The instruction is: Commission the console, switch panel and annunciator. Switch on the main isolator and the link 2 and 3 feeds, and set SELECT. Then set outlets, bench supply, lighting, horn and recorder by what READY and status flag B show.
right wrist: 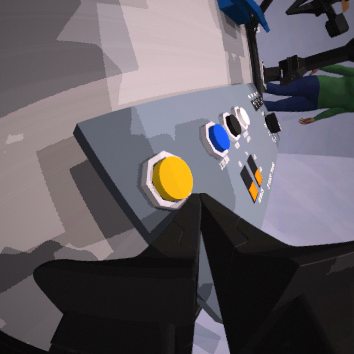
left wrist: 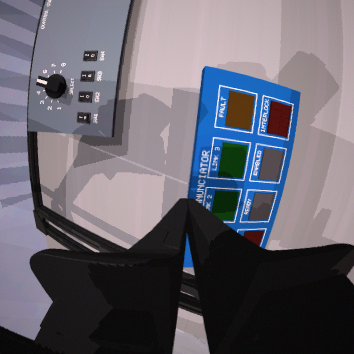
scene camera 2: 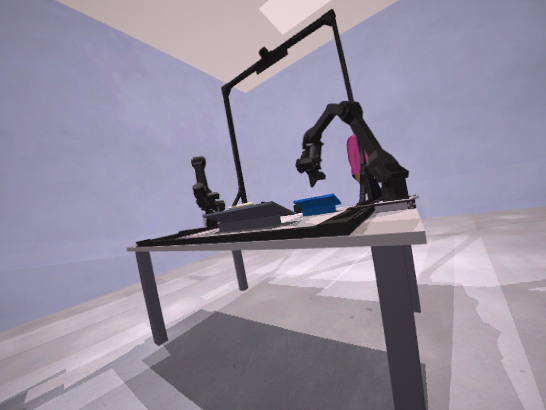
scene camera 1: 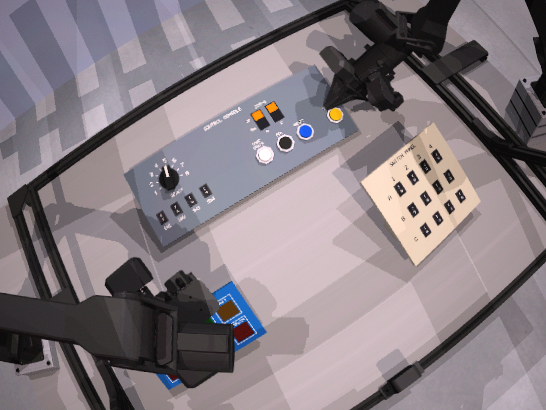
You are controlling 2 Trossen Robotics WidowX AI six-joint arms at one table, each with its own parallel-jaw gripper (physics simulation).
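Frame: origin at the left arm's base, x ahead, y left, z up, level; centimetres.
Seen in the pictures: left gripper, fingertip midpoint: (right wrist: pixel 285 12) (left wrist: pixel 185 204) (scene camera 2: pixel 311 187); right gripper, fingertip midpoint: (right wrist: pixel 197 199) (scene camera 1: pixel 325 107); left arm's base, origin of the base link: (right wrist: pixel 263 74) (scene camera 2: pixel 396 199) (scene camera 1: pixel 29 347).
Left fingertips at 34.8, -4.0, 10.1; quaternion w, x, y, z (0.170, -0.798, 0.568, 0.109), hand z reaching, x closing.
Pixels of each thing's top centre, then the offset from my left fingertips to it, as dx, dy, dz.
- black SELECT knob, middle of its top: (scene camera 1: pixel 165 173) (left wrist: pixel 40 82) (right wrist: pixel 281 122) +3.8, +24.9, -2.8
- blue annunciator, middle of its top: (left wrist: pixel 226 187) (scene camera 1: pixel 190 329) (right wrist: pixel 263 7) (scene camera 2: pixel 314 196) +0.8, -1.9, -4.6
The grey control console (scene camera 1: pixel 225 150) (scene camera 2: pixel 250 214) (right wrist: pixel 165 115) carries a black SELECT knob (scene camera 1: pixel 169 177) (left wrist: pixel 55 86), its white mark near 5, four small switches, white, black, blue and yellow (scene camera 1: pixel 335 115) (right wrist: pixel 172 179) buttons, and two status flags showing orange. The cream switch panel (scene camera 1: pixel 387 190) holds rows A to C of black rocker switches. The blue annunciator (scene camera 2: pixel 316 204) (left wrist: pixel 199 110) shows dim amber FAULT, dark red INTERLOCK, green LINK 3 and LINK 2 windows, and grey ENABLED and READY. My left gripper (left wrist: pixel 185 204) is shut, above the annunciator. My right gripper (scene camera 1: pixel 327 107) (right wrist: pixel 197 199) is shut, empty, beside the yellow button.
A black frame (scene camera 1: pixel 185 92) runs round the table, with an overhead gantry (scene camera 2: pixel 232 150) in scene camera 2. The left arm (scene camera 1: pixel 130 330) covers much of the annunciator in scene camera 1. A person in green (right wrist: pixel 335 92) stands beyond the table in the right wrist view.
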